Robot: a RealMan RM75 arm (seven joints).
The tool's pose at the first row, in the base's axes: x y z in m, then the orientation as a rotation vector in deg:
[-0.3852, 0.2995, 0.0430, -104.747, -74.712, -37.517]
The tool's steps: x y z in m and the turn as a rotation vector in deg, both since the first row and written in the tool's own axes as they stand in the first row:
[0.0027, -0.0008, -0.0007, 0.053, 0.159, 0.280]
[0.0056, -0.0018, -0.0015, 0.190, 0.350, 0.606]
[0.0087, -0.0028, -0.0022, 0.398, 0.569, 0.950]
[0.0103, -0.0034, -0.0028, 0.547, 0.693, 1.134]
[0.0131, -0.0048, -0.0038, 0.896, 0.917, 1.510]
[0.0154, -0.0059, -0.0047, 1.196, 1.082, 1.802]
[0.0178, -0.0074, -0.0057, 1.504, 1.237, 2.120]
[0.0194, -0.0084, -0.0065, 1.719, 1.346, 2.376]
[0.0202, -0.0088, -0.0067, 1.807, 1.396, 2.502]
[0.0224, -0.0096, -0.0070, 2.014, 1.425, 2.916]
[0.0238, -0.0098, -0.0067, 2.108, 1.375, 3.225]
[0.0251, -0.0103, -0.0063, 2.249, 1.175, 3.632]
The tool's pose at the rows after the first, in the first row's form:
[-0.3850, 0.3005, 0.0457, -104.769, -74.336, -37.459]
[-0.3849, 0.3016, 0.0487, -104.730, -73.903, -37.340]
[-0.3848, 0.3028, 0.0518, -104.627, -73.442, -37.180]
[-0.3848, 0.3033, 0.0535, -104.537, -73.195, -37.071]
[-0.3851, 0.3042, 0.0567, -104.334, -72.715, -36.791]
[-0.3854, 0.3049, 0.0593, -104.157, -72.351, -36.545]
[-0.3859, 0.3056, 0.0621, -103.992, -71.970, -36.271]
[-0.3863, 0.3060, 0.0641, -103.893, -71.669, -36.062]
[-0.3864, 0.3063, 0.0650, -103.861, -71.522, -35.970]
[-0.3864, 0.3074, 0.0671, -103.894, -71.116, -35.617]
[-0.3861, 0.3084, 0.0680, -104.006, -70.852, -35.340]
[-0.3861, 0.3095, 0.0690, -104.211, -70.593, -34.852]

